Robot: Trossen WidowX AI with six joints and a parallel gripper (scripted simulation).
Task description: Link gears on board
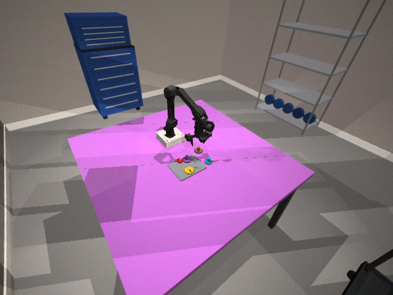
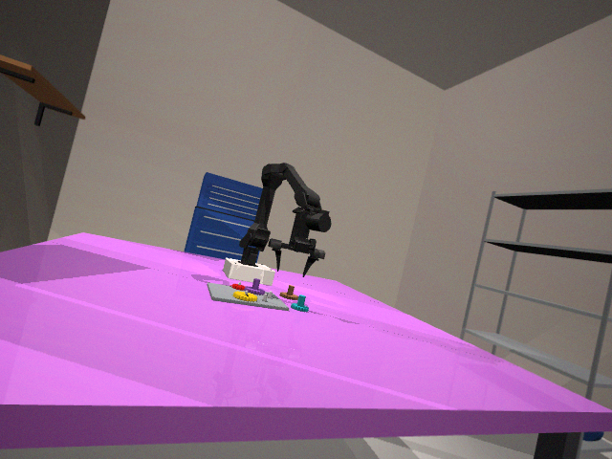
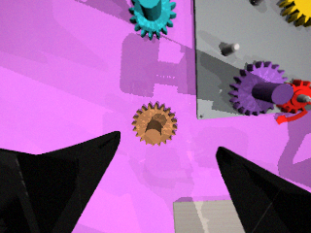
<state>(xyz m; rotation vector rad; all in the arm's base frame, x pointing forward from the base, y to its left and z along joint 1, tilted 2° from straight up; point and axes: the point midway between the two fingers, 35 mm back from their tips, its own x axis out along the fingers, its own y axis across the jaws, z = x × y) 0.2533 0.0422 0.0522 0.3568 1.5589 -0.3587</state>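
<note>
The brown gear lies 10 mm behind my gripper tip, 20 mm to the left of it and 60 mm below it. The rest, counted from my gripper tip: red gear 20 mm behind, 160 mm to the right, 60 mm below; purple gear 120 mm to the right, 50 mm below; cyan gear 120 mm ahead, 20 mm to the right, 60 mm below.
</note>
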